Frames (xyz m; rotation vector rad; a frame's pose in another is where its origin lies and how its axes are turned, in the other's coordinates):
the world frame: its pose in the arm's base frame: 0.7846 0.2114 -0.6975 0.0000 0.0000 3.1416
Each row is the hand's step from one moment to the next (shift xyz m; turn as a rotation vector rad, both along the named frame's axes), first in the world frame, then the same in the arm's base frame.
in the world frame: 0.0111 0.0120 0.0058 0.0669 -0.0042 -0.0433
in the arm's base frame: -0.0111 -0.0120 0.0058 -0.0669 0.0042 -0.0433
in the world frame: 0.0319 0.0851 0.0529 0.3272 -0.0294 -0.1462
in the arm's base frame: -0.0319 -0.0851 0.0529 -0.3272 0.0294 -0.1462
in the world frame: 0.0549 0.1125 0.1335 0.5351 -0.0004 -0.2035
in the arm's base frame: -0.0549 -0.1125 0.1335 -0.5351 0.0004 -0.2035
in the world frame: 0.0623 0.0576 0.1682 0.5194 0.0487 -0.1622
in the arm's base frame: -0.0623 -0.0576 0.1682 -0.5194 -0.0487 -0.1622
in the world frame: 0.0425 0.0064 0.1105 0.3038 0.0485 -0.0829
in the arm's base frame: -0.0425 -0.0064 0.1105 -0.3038 -0.0485 -0.0829
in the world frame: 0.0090 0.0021 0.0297 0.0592 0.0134 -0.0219
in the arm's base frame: -0.0090 -0.0021 0.0297 -0.0592 -0.0134 -0.0219
